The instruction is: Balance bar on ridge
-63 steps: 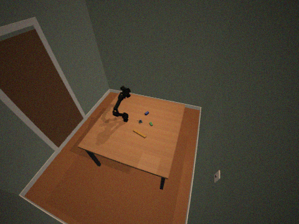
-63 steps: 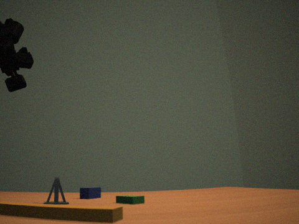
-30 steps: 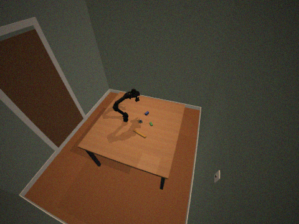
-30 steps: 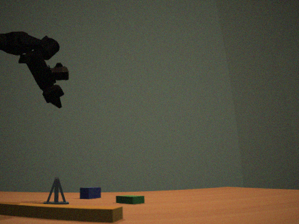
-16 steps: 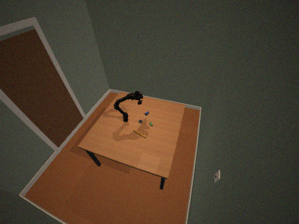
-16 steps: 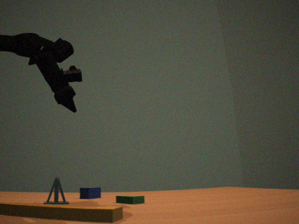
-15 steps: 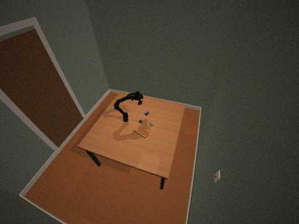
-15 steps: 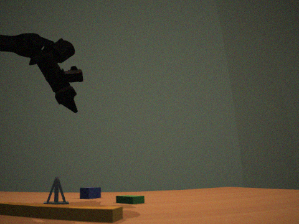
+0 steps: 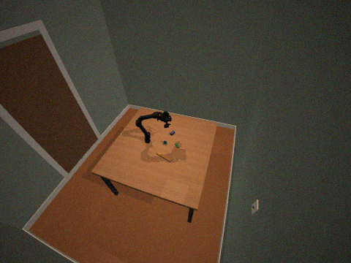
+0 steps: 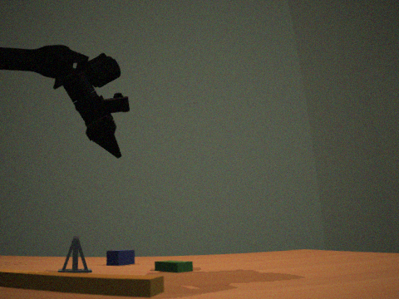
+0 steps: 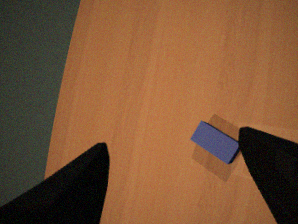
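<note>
The yellow bar lies 3 cm ahead of my gripper tip, 37 cm to the right of it and 25 cm below it. The rest, counted from my gripper tip: blue block: 4 cm to the left, 24 cm below; then green block: 14 cm ahead, 15 cm to the right, 25 cm below.
</note>
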